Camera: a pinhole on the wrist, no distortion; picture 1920 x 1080 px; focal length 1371.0 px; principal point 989.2 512.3 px. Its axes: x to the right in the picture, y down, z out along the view. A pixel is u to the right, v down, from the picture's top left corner.
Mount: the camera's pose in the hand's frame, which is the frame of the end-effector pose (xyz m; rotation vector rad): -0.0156 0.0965 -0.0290 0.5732 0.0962 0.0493
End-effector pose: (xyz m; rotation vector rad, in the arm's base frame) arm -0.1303 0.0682 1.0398 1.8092 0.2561 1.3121
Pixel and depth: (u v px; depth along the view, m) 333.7 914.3 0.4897
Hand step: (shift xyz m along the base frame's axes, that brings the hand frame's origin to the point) 0.3405 -0.3285 -0.2173
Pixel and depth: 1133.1 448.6 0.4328
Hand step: 0.3491 -0.0283 -0.0831
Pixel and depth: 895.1 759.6 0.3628
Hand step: 0.2781 -0.1358 -0.0593
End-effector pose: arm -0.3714 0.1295 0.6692 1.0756 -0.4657 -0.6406
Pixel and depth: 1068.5 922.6 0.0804
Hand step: -0.0161 -0.0072 0.0879
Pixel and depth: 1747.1 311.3 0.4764
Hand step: -0.0304 -0.4715 -0.0418
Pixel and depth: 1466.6 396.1 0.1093
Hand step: -0.0016 -0.0481 0.0534
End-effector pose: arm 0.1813 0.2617 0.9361 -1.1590 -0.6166 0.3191
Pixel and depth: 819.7 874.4 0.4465
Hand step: -0.2736 0.2779 0.1458
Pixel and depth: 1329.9 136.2 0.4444
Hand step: -0.0660 0.1880 0.3297
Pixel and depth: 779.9 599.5 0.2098
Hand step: -0.1153 0.1007 0.0406
